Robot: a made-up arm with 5 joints.
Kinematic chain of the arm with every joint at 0, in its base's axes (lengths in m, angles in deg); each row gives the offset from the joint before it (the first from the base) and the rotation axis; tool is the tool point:
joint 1: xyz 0 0 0.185 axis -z
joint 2: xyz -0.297 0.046 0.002 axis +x
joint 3: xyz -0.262 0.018 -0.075 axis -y
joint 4: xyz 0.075 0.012 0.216 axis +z
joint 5: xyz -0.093 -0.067 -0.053 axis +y
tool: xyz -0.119 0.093 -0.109
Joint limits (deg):
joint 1: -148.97..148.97
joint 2: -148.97..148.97
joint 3: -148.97..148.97
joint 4: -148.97..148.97
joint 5: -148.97..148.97
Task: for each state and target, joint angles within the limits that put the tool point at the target. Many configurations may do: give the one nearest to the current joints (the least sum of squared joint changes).
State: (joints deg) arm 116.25 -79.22 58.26 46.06 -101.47
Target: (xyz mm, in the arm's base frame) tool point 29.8 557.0 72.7
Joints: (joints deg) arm 83.96 -109.90 36.69 46.90 -121.43
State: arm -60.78 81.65 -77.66 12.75 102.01
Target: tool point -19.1 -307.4 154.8
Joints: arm -75.72 89.94 -74.17 27.42 97.55
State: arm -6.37 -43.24 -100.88 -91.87 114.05
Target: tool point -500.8 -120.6 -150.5
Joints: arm 13.28 -61.49 -139.14 -106.34 112.97
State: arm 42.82 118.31 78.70 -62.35 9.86
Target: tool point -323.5 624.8 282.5
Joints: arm 41.04 78.52 80.47 -20.97 9.41
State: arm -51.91 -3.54 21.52 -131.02 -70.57
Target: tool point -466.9 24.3 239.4
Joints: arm -13.95 8.71 44.64 -127.41 -43.51
